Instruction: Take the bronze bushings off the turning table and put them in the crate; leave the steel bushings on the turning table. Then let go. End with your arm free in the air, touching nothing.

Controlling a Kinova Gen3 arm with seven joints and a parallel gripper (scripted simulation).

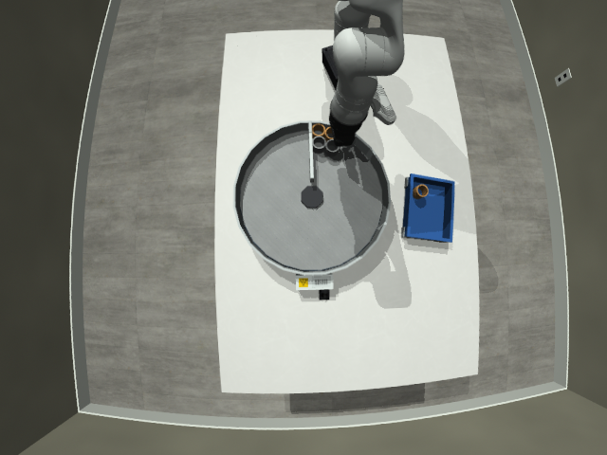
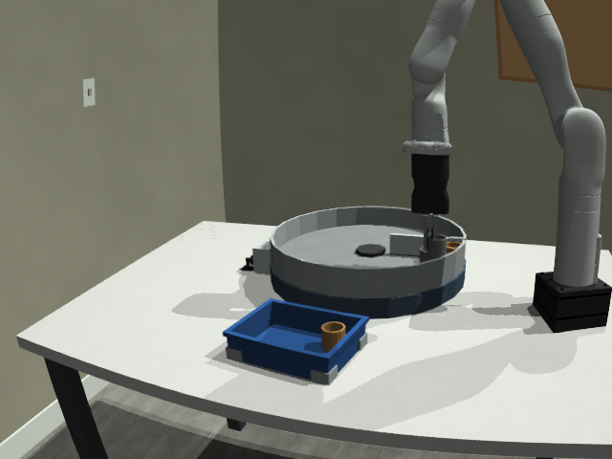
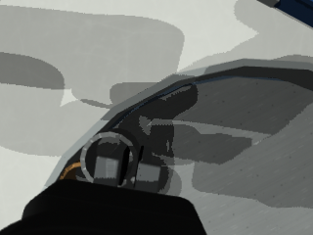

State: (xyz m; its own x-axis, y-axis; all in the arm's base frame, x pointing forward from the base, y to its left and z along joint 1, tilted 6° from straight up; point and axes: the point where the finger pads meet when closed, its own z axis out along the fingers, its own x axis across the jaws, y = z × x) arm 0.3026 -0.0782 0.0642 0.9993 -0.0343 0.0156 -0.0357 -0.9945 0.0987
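The round turning table lies 120 mm to the right of my hand, 120 mm ahead of it and 70 mm below it. Also, from my hand: blue crate (230 mm to the left, 220 mm ahead, 100 mm below).
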